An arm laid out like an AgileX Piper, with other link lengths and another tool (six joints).
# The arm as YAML. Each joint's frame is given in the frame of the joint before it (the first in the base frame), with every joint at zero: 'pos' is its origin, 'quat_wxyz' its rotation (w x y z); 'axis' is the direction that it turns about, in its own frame. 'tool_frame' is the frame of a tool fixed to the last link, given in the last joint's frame.
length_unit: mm
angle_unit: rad
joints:
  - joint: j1
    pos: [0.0, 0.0, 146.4]
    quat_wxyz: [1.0, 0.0, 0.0, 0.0]
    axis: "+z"
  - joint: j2
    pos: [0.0, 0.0, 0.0]
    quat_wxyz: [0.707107, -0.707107, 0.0, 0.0]
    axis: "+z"
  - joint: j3
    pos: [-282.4, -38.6, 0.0]
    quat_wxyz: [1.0, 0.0, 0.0, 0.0]
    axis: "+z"
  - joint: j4
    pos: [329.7, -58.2, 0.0]
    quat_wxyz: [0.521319, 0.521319, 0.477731, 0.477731]
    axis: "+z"
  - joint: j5
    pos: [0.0, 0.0, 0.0]
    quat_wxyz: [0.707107, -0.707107, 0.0, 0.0]
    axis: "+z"
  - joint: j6
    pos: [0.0, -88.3, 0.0]
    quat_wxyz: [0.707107, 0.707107, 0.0, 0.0]
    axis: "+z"
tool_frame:
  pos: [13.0, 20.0, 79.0]
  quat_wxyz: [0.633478, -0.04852, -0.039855, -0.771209]
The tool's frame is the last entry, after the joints.
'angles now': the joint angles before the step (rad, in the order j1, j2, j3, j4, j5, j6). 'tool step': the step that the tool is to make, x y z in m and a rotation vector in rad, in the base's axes. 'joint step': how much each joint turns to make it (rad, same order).
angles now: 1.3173 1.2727 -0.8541 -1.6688 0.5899 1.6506
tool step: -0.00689 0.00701 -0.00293 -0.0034 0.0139 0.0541
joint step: 0.0000 0.0066 -0.0024 -0.0107 -0.0552 0.0058
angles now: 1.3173 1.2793 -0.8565 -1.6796 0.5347 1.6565
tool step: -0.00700 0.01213 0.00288 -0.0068 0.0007 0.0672
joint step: 0.0000 0.0190 -0.0283 -0.0067 -0.0646 -0.0184
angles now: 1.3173 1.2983 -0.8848 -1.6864 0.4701 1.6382
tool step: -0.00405 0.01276 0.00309 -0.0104 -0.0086 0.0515
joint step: 0.0000 0.0294 -0.0376 -0.0045 -0.0469 -0.0246
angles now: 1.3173 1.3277 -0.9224 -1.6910 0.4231 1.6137
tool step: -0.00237 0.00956 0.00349 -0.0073 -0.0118 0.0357
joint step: 0.0001 0.0229 -0.0316 -0.0025 -0.0312 -0.0230
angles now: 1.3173 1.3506 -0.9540 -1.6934 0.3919 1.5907
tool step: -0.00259 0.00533 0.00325 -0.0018 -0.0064 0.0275
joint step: 0.0000 0.0094 -0.0179 -0.0007 -0.0251 -0.0150
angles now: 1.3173 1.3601 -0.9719 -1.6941 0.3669 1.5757
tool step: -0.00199 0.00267 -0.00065 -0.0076 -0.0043 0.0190
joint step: 0.0000 0.0059 -0.0057 -0.0006 -0.0169 -0.0116
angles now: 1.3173 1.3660 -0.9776 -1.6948 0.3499 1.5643
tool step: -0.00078 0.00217 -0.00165 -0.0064 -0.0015 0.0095
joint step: 0.0000 0.0073 -0.0042 -0.0010 -0.0084 -0.0050
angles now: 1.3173 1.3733 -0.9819 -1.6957 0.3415 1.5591
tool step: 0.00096 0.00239 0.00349 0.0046 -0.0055 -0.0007
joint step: 0.0000 0.0061 -0.0132 0.0005 0.0018 -0.0045
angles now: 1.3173 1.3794 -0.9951 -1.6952 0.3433 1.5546
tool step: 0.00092 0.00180 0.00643 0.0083 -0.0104 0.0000
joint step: 0.0000 0.0017 -0.0152 0.0012 0.0019 -0.0094
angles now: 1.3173 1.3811 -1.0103 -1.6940 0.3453 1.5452
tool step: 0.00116 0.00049 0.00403 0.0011 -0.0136 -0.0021
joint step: 0.0001 0.0002 -0.0088 0.0013 0.0051 -0.0139
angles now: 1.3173 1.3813 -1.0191 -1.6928 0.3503 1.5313
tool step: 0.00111 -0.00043 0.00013 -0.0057 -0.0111 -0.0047
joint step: 0.0006 0.0007 -0.0008 0.0002 0.0080 -0.0111
